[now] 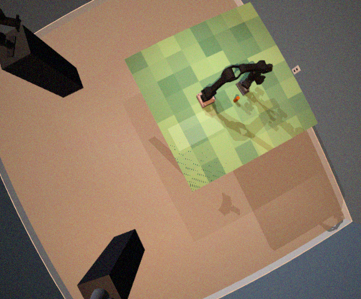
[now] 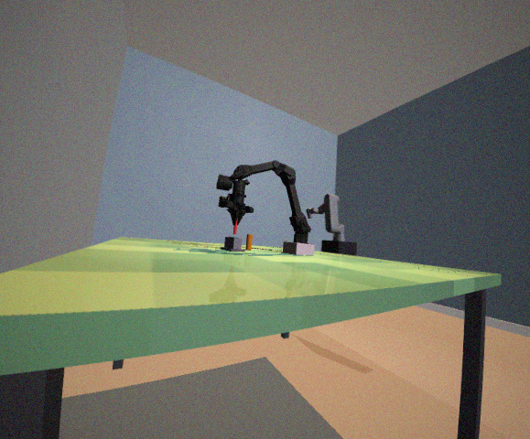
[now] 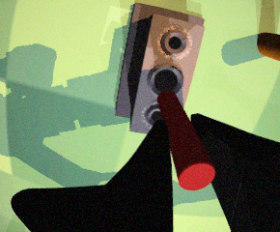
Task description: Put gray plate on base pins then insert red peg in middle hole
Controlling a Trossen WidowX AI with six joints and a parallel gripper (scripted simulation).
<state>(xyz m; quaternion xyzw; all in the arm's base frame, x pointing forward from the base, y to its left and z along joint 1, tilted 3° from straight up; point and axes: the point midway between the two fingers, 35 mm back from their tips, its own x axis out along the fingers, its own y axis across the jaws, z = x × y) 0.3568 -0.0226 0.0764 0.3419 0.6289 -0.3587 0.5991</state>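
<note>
My gripper tip is now 10 mm to the left of the gray plate and 70 mm above it. From my gripper tip the other things lie so: red peg: right at my gripper tip; gray base: 10 mm to the right, 110 mm below; orange cylinder: 110 mm behind, 90 mm to the right, 70 mm below.
</note>
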